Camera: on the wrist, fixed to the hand. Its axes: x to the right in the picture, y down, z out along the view.
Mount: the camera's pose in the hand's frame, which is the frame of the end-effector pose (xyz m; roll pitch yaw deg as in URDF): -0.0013 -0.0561 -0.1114 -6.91 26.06 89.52
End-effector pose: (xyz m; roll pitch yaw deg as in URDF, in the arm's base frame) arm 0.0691 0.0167 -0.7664 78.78 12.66 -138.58
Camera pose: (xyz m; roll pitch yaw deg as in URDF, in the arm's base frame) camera 0.1477 -0.0451 -0.8410 14.14 -50.77 -65.28
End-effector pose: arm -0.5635 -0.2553 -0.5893 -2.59 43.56 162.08
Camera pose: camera -0.4725 -0.2205 -0.6672 40.49 20.65 -87.60
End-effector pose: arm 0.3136 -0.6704 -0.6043 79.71 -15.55 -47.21
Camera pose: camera 0.3995 -0.6166 -0.6770 -31.36 -51.07 62.18
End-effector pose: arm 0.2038 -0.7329 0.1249 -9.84 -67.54 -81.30
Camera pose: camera 0.1443 -0.8352 0.0854 -78.22 12.54 -25.22
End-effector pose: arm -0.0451 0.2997 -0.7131 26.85 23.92 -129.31
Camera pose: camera -0.0121 0.3396 -0.8266 17.23 -0.55 -40.02
